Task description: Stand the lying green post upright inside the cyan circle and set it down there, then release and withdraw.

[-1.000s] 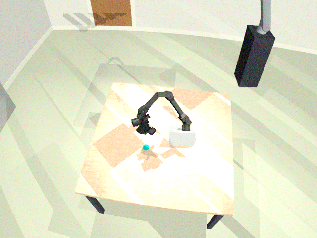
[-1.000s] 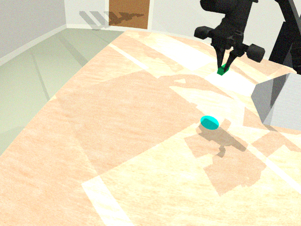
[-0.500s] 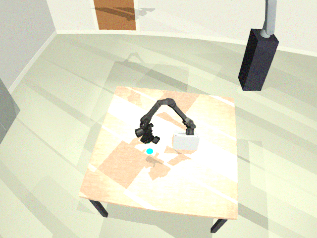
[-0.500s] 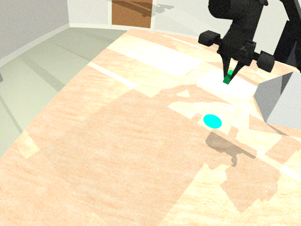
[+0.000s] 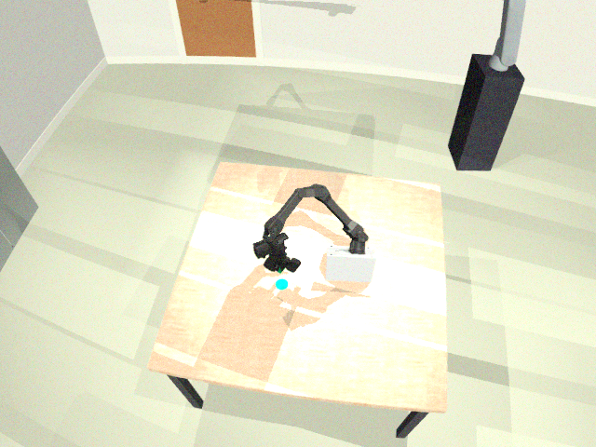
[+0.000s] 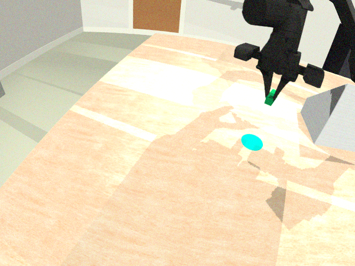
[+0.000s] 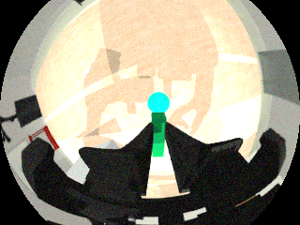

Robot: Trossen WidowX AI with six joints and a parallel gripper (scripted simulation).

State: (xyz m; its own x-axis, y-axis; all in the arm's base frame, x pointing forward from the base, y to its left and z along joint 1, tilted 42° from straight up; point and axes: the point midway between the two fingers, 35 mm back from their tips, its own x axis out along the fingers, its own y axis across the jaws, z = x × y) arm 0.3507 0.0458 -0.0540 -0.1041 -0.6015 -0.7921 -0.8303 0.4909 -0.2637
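My gripper tip is 10 mm to the left of the cyan circle and 140 mm above it. The rest, counted from my gripper tip: green post (10 mm behind, 20 mm to the right).
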